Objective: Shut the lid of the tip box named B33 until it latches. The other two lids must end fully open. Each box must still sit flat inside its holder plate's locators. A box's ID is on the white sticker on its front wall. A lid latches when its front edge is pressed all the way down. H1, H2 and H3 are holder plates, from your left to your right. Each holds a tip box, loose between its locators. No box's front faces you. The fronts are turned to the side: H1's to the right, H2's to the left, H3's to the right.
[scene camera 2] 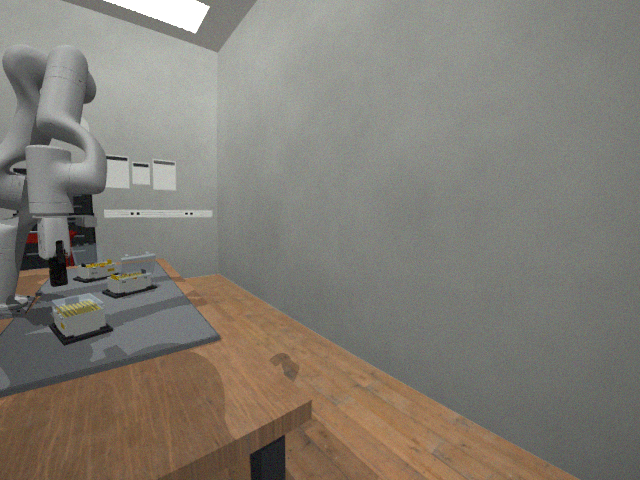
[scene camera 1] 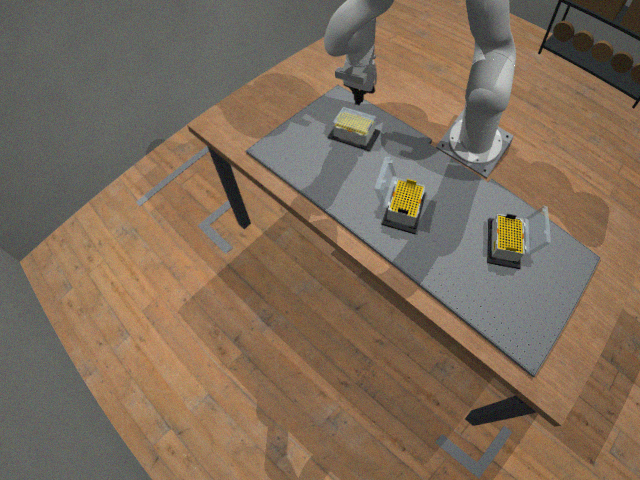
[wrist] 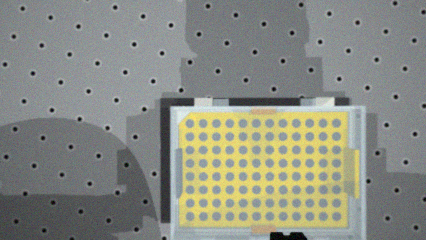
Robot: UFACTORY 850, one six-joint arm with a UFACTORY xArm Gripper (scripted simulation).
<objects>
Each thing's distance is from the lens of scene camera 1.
lid [scene camera 1: 536, 223]: 121 cm
lid [scene camera 1: 384, 189]: 115 cm
</objects>
